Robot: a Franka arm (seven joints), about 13 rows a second.
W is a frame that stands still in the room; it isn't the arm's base.
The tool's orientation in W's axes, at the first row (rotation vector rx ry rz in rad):
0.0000, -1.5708, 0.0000
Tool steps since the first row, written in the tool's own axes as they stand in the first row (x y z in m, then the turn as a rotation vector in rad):
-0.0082, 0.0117, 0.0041, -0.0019, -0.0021, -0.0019
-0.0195, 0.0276, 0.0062, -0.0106, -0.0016, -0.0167
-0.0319, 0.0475, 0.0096, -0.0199, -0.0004, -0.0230
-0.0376, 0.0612, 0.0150, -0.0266, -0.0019, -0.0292
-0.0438, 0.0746, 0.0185, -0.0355, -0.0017, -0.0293
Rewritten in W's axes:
-0.0041, 0.0117, -0.0082, 0.0019, -0.0021, -0.0019
-0.0062, 0.0276, -0.0195, 0.0167, -0.0016, -0.0106
-0.0096, 0.0475, -0.0319, 0.0230, -0.0004, -0.0199
-0.0150, 0.0612, -0.0376, 0.0292, -0.0019, -0.0266
-0.0185, 0.0746, -0.0438, 0.0293, -0.0017, -0.0355

